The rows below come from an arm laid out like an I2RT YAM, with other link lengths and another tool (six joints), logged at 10 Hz.
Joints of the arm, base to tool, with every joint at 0 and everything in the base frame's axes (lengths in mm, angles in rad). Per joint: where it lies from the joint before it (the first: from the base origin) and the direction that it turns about. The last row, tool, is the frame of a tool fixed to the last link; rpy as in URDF.
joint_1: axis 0 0 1 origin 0.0 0.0 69.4
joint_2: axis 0 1 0 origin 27.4 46.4 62.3
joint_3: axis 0 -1 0 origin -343.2 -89.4 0.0
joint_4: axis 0 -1 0 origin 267.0 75.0 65.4
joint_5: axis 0 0 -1 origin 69.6 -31.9 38.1
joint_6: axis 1 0 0 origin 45.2 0.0 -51.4
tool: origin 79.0 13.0 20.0 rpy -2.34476 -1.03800 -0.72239
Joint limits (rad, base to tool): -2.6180..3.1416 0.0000..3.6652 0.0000..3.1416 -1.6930..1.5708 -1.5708..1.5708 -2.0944..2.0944
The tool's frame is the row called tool.
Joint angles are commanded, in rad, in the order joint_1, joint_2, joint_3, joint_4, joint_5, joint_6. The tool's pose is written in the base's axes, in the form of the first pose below.
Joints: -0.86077 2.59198 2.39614 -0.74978 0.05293 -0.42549
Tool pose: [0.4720 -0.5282 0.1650 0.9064 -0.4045 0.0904 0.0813]
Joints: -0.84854 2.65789 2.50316 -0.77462 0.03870 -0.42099
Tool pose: [0.4883 -0.5310 0.1587 0.9087 -0.3975 0.1014 0.0776]
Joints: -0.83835 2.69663 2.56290 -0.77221 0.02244 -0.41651
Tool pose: [0.5011 -0.5313 0.1556 0.9102 -0.3906 0.1159 0.0746]
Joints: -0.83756 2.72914 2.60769 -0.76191 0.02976 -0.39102
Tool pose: [0.5060 -0.5378 0.1518 0.9037 -0.4016 0.1276 0.0762]
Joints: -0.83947 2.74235 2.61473 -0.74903 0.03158 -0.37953
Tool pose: [0.5068 -0.5414 0.1469 0.9006 -0.4072 0.1315 0.0757]
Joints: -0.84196 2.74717 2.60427 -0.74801 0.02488 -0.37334
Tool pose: [0.5054 -0.5414 0.1396 0.9008 -0.4095 0.1268 0.0690]
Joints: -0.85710 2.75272 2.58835 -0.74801 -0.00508 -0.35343
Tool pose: [0.4984 -0.5452 0.1300 0.8986 -0.4179 0.1241 0.0492]
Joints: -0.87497 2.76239 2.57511 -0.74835 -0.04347 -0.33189
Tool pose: [0.4906 -0.5495 0.1189 0.8959 -0.4264 0.1221 0.0254]
